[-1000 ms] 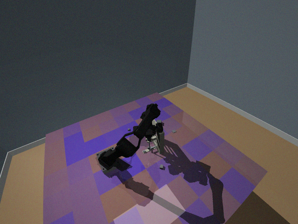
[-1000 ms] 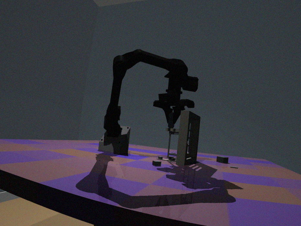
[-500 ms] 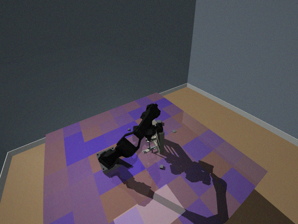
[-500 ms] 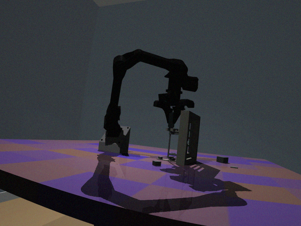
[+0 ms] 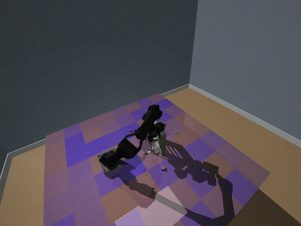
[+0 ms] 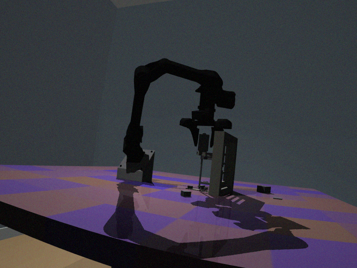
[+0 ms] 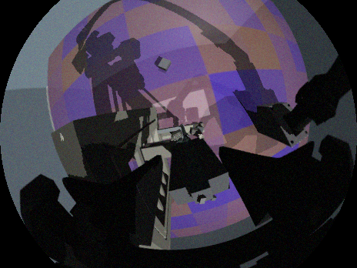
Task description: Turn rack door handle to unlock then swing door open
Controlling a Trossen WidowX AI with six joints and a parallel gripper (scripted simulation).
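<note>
Right now the upright handle is 1 cm to the left of my gripper tip and 3 cm below it. Round my gripper tip: tiny cube 4 cm behind, 30 cm to the left, 15 cm below; then flat tile 28 cm ahead, 6 cm to the left, 16 cm below.
</note>
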